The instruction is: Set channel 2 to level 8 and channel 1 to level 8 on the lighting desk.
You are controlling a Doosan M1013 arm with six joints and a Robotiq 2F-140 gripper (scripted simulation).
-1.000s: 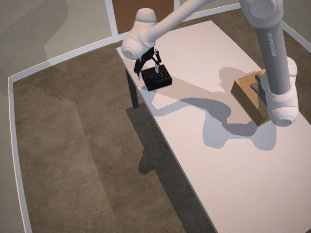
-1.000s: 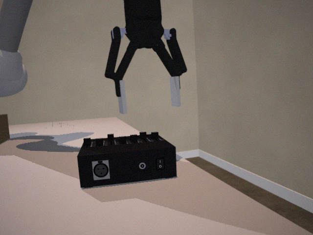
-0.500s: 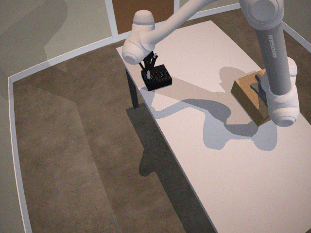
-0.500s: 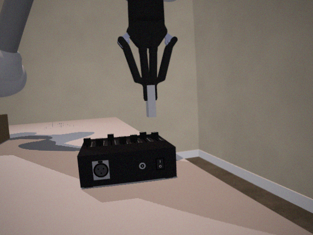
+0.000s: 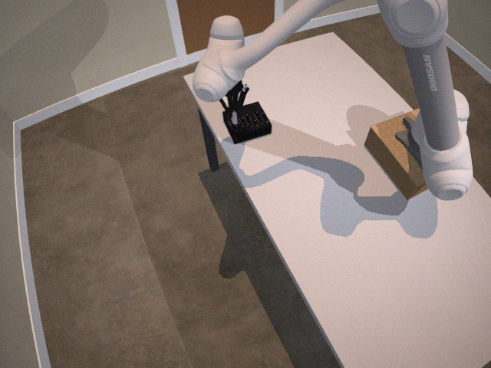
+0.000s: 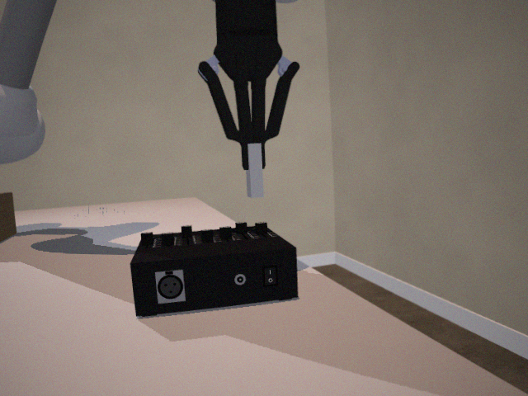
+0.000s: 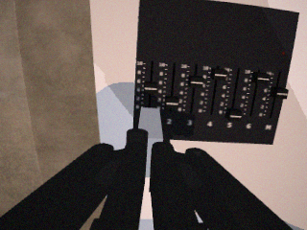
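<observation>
Right now the channel 1 fader cap is 2 cm to the right of my hand and 7 cm below it. The rest, counted from my hand: channel 5 fader cap: 9 cm behind, 1 cm to the left, 7 cm below; channel 2 fader cap: 2 cm behind, 1 cm to the right, 7 cm below.
</observation>
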